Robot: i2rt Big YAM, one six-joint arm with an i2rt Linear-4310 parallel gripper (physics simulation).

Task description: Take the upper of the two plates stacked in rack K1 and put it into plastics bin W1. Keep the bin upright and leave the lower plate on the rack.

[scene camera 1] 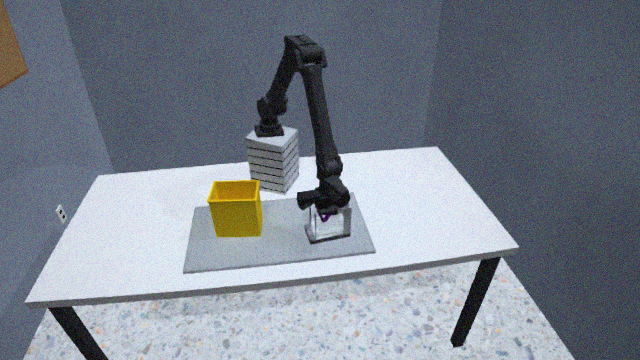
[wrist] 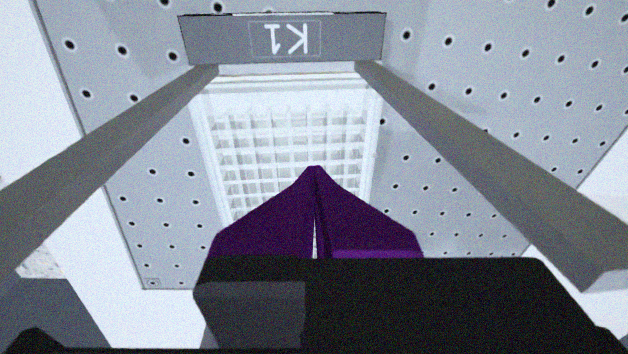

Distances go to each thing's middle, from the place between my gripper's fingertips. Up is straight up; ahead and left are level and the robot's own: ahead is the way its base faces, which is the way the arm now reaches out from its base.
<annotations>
The yellow plastics bin W1 (scene camera 1: 235,206) lies 320 mm to the right of my hand, 110 mm behind it and 40 mm above it.
</annotations>
